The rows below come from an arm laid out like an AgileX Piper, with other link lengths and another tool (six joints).
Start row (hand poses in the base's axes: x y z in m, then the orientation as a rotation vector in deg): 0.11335 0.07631 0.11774 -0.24 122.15 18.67
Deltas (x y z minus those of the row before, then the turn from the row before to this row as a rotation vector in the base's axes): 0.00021 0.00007 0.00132 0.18 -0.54 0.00; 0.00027 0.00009 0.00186 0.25 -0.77 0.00; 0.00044 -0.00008 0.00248 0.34 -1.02 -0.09; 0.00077 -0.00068 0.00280 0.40 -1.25 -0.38; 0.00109 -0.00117 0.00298 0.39 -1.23 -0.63; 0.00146 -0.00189 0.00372 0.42 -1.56 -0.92; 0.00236 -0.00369 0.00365 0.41 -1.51 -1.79; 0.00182 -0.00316 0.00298 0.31 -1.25 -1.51; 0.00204 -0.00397 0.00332 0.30 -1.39 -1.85; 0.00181 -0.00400 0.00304 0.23 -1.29 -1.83; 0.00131 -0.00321 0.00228 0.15 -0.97 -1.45; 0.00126 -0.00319 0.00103 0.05 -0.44 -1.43; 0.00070 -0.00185 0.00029 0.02 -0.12 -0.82; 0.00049 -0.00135 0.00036 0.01 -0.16 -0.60; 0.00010 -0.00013 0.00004 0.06 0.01 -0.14; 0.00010 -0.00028 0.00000 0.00 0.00 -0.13; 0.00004 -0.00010 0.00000 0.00 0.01 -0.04; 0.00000 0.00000 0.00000 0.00 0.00 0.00; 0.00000 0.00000 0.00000 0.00 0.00 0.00; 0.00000 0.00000 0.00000 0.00 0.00 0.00
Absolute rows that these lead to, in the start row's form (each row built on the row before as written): 0.11356 0.07638 0.11906 -0.22 121.59 18.83; 0.11383 0.07647 0.12092 -0.20 120.79 19.04; 0.11427 0.07639 0.12340 -0.07 119.72 19.28; 0.11504 0.07571 0.12620 0.35 118.39 19.39; 0.11613 0.07454 0.12918 1.02 117.06 19.33; 0.11759 0.07265 0.13290 1.94 115.38 19.10; 0.11995 0.06896 0.13655 3.73 113.67 18.31; 0.12177 0.06580 0.13953 5.20 112.24 17.61; 0.12381 0.06183 0.14285 6.96 110.63 16.68; 0.12562 0.05783 0.14589 8.65 109.11 15.70; 0.12693 0.05462 0.14817 9.96 107.95 14.89; 0.12819 0.05143 0.14920 11.26 107.32 13.98; 0.12889 0.04958 0.14949 12.02 107.08 13.44; 0.12938 0.04823 0.14985 12.56 106.83 13.05; 0.12948 0.04810 0.14989 12.73 106.81 13.01; 0.12958 0.04782 0.14989 12.85 106.79 12.92; 0.12962 0.04772 0.14989 12.89 106.79 12.89; 0.12962 0.04772 0.14989 12.89 106.79 12.89; 0.12962 0.04772 0.14989 12.89 106.79 12.89; 0.12962 0.04772 0.14989 12.89 106.79 12.89
